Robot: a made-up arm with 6 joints. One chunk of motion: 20 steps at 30 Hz.
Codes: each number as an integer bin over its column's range. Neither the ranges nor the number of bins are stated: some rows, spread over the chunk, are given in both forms.
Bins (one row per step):
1: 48 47 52 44 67 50
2: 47 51 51 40 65 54
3: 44 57 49 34 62 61
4: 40 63 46 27 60 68
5: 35 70 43 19 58 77
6: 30 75 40 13 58 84
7: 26 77 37 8 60 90
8: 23 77 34 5 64 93
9: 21 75 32 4 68 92
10: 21 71 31 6 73 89
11: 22 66 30 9 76 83
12: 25 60 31 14 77 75
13: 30 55 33 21 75 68
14: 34 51 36 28 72 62
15: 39 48 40 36 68 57
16: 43 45 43 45 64 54
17: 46 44 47 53 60 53
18: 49 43 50 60 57 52
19: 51 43 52 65 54 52
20: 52 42 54 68 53 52
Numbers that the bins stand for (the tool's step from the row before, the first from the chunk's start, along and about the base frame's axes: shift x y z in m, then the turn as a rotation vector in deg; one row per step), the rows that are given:
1: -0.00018 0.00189 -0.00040 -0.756 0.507 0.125
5: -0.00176 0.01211 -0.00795 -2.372 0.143 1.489
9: -0.00345 0.01433 -0.01717 -3.341 0.547 2.246
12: -0.00297 0.00767 -0.01801 -2.695 0.911 1.388
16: -0.00079 0.00100 -0.00795 -0.691 0.386 0.327
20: 0.00030 -0.00033 0.00127 0.796 -0.059 0.226
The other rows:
2: -0.00030 0.00367 -0.00124 -1.014 0.426 0.327
3: -0.00067 0.00633 -0.00292 -1.402 0.305 0.681
4: -0.00115 0.00900 -0.00543 -1.855 0.224 1.034
6: -0.00236 0.01433 -0.01046 -2.760 0.143 1.842
7: -0.00285 0.01522 -0.01298 -3.083 0.224 2.145
8: -0.00321 0.01522 -0.01549 -3.277 0.386 2.297
10: -0.00345 0.01256 -0.01801 -3.212 0.749 2.095
11: -0.00333 0.01033 -0.01885 -3.018 0.871 1.792
13: -0.00236 0.00544 -0.01633 -2.242 0.830 1.034
14: -0.00188 0.00367 -0.01382 -1.790 0.709 0.731
15: -0.00127 0.00233 -0.01046 -1.273 0.547 0.479
17: -0.00042 0.00056 -0.00460 -0.174 0.224 0.277
18: -0.00006 0.00011 -0.00208 0.279 0.103 0.226
19: 0.00018 0.00011 -0.00040 0.602 -0.018 0.226

